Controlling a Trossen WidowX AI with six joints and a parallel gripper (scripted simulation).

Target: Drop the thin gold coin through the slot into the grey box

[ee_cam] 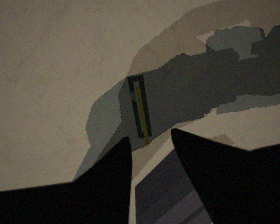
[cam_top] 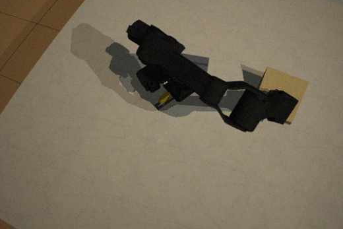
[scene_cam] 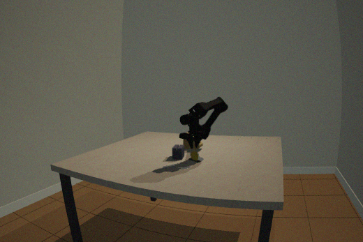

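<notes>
Now: the gold coin 5 cm below my gripper tip.
</notes>
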